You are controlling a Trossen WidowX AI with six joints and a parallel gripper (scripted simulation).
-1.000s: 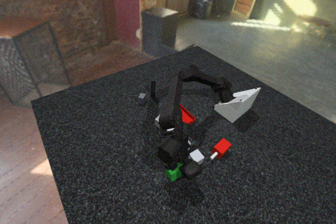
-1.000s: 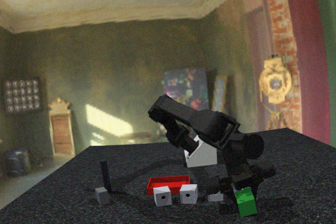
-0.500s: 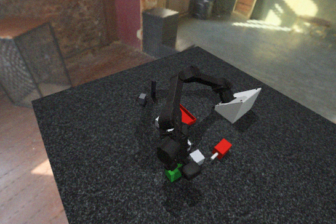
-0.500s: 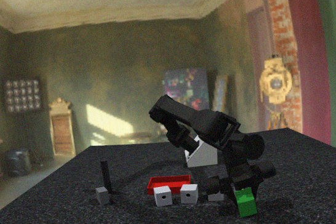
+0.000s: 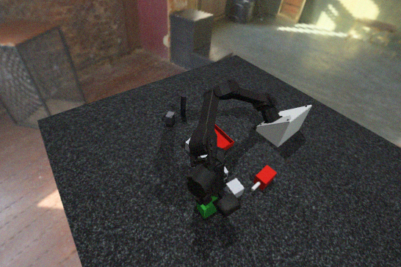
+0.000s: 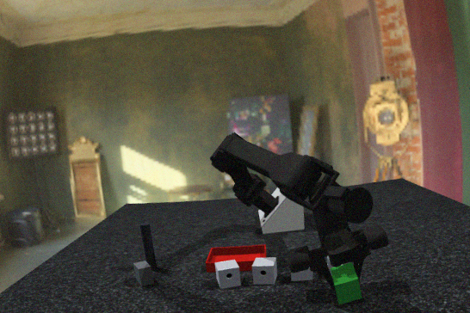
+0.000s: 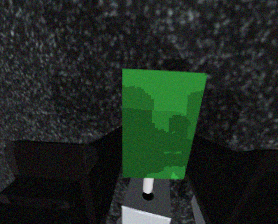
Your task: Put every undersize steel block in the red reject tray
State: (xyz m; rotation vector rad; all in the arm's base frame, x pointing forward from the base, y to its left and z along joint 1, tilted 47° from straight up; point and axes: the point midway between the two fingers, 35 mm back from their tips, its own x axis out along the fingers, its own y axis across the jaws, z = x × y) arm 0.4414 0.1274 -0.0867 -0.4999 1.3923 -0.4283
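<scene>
My gripper tip is now 1 cm past the green gauge and 2 cm below it. The rest, counted from my gripper tip: red reject tray (17 cm behind, 24 cm to the right); then red gauge (19 cm behind, 2 cm to the left, 1 cm above).
</scene>
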